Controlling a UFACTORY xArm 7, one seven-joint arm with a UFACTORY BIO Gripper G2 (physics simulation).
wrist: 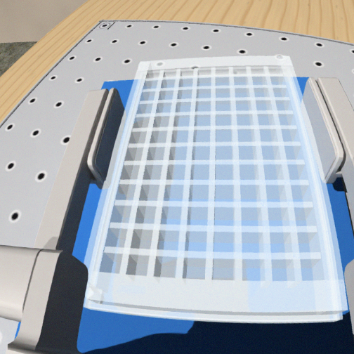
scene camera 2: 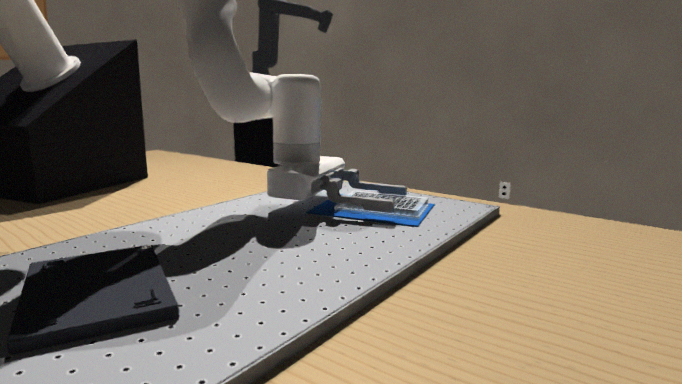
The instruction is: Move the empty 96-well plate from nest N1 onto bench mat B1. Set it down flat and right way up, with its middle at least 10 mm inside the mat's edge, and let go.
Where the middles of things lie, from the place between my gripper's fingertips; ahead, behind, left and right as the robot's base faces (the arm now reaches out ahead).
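Positions relative to my hand: dark nest (scene camera 2: 90, 295), 41 cm to the right of it, 7 cm behind it, 2 cm below it; blue bench mat (scene camera 2: 326, 208), 1 cm to the right of it, 4 cm behind it, 2 cm below it; clear 96-well plate (scene camera 2: 405, 207), 1 cm to the right of it, 2 cm behind it, 1 cm below it.
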